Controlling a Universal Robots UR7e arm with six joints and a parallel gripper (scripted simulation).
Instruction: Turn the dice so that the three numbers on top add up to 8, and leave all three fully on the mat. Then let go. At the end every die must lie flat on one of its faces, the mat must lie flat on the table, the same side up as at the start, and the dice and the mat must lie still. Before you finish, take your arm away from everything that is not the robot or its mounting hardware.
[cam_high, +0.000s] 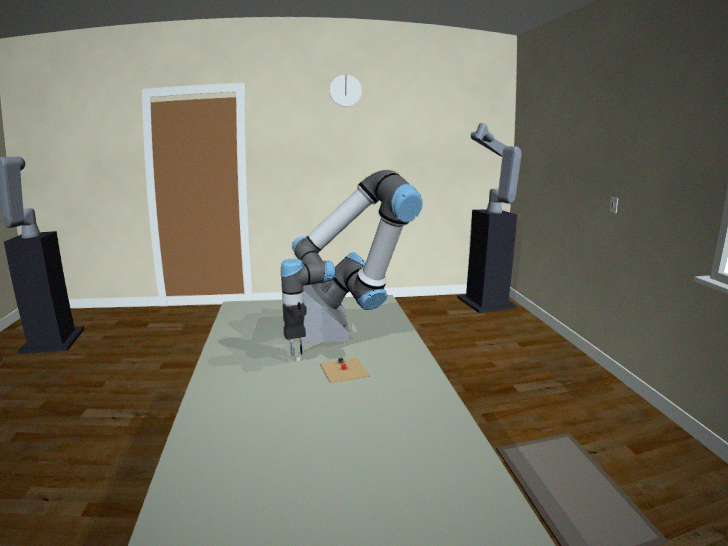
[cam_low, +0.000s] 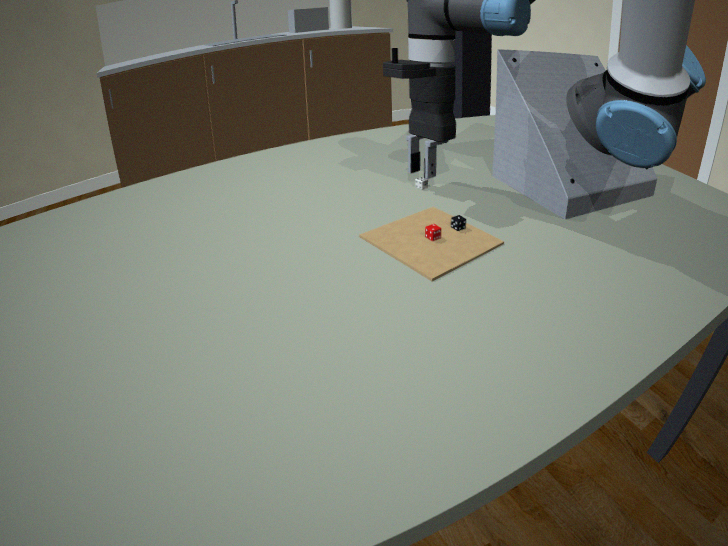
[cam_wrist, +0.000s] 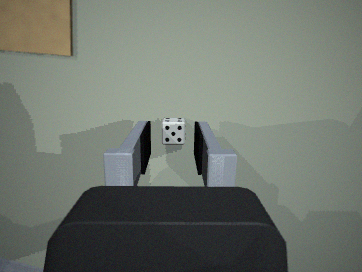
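Right now my hand is 3 cm above the white die. The rest, counted from my hand: tan mat: 11 cm ahead, 15 cm to the left, 4 cm below; red die: 11 cm ahead, 15 cm to the left, 3 cm below.
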